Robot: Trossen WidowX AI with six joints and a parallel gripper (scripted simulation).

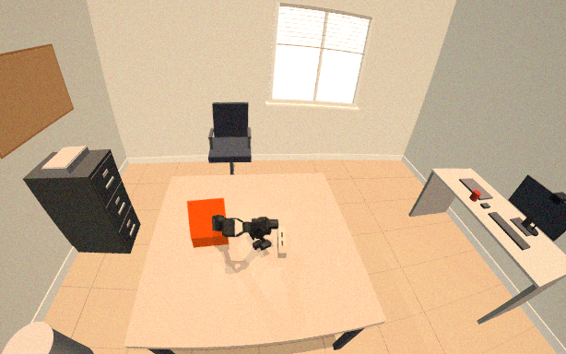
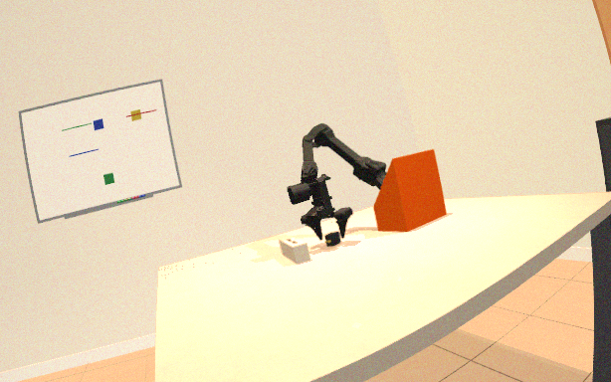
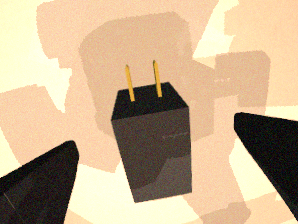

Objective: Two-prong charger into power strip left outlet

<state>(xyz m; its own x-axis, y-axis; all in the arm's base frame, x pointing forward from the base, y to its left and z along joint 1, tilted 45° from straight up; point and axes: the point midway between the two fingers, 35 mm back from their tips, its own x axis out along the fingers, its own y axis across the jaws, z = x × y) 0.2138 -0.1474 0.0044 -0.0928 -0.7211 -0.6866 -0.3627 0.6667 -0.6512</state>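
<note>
Now: gripper tip 1 cm short of the two-prong charger and 1 cm to the right of it.
</note>
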